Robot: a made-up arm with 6 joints. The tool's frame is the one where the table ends. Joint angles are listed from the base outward.
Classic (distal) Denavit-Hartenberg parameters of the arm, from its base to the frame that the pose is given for. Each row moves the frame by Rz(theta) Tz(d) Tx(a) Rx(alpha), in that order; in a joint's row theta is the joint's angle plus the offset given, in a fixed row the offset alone. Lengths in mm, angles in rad.
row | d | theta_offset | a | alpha
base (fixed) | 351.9 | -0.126 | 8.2 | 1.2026
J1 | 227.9 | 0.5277 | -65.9 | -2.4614
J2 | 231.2 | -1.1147 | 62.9 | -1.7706
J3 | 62.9 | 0.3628 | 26 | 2.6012
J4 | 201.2 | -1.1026 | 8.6 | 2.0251
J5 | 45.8 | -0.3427 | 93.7 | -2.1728
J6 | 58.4 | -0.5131 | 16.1 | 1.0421
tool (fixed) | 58.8 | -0.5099 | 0 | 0
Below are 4 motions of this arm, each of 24 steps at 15 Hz.
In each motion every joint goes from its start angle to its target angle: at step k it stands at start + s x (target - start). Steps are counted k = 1, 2, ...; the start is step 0. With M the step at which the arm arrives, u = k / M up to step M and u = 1 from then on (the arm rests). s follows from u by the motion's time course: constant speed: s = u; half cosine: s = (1 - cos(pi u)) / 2; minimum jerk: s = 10 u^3 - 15 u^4 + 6 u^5.
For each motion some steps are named. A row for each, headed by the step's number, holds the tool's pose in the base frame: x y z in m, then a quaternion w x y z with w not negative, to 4 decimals.
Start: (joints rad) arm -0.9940 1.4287 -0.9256 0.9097 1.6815 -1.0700
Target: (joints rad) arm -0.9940 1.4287 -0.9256 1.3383 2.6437 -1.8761
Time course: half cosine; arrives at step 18
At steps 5, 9, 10, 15, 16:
5: 0.1072 0.0446 0.6582 0.1464 0.6102 -0.5439 -0.5572
9: 0.0945 0.0506 0.6449 0.0780 -0.6663 0.5053 0.5429
10: 0.0919 0.0521 0.6418 0.1392 -0.6747 0.4854 0.5383
15: 0.0827 0.0565 0.6331 0.3768 -0.6743 0.3720 0.5148
16: 0.0818 0.0567 0.6324 0.4008 -0.6709 0.3571 0.5116

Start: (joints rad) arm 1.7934 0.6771 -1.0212 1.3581 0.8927 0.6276
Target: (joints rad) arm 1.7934 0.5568 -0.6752 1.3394 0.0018 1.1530
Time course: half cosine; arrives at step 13
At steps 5, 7, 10, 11, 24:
5: -0.3157 -0.1081 0.0519 0.2599 -0.1464 -0.8216 0.4858
7: -0.3354 -0.0858 0.0759 0.3732 -0.1709 -0.8086 0.4215
10: -0.3511 -0.0626 0.1180 0.5208 -0.1986 -0.7503 0.3555
11: -0.3526 -0.0586 0.1281 0.5517 -0.2041 -0.7317 0.3444
24: -0.3534 -0.0556 0.1368 0.5769 -0.2086 -0.7146 0.3362

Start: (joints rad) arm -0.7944 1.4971 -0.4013 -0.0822 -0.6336 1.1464
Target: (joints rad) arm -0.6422 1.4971 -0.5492 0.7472 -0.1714 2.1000
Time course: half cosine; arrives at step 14
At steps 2, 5, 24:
2: 0.1814 -0.0704 0.5205 0.5521 0.3693 0.5583 -0.4971
5: 0.2086 -0.0450 0.5141 0.5927 0.3614 0.6403 -0.3287
24: 0.2358 0.0883 0.5259 0.5269 0.2171 0.7910 0.2228

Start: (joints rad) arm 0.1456 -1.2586 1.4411 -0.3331 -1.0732 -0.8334
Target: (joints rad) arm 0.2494 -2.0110 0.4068 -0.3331 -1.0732 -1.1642
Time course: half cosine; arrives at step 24
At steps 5, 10, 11, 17, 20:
5: -0.1992 -0.0092 0.3035 0.2929 -0.6669 -0.6830 -0.0541
10: -0.1854 -0.0069 0.2849 0.2478 -0.7318 -0.6242 -0.1160
11: -0.1818 -0.0055 0.2808 0.2406 -0.7449 -0.6082 -0.1319
17: -0.1585 0.0088 0.2612 0.2284 -0.7987 -0.5072 -0.2292
20: -0.1491 0.0162 0.2565 0.2358 -0.8080 -0.4709 -0.2642

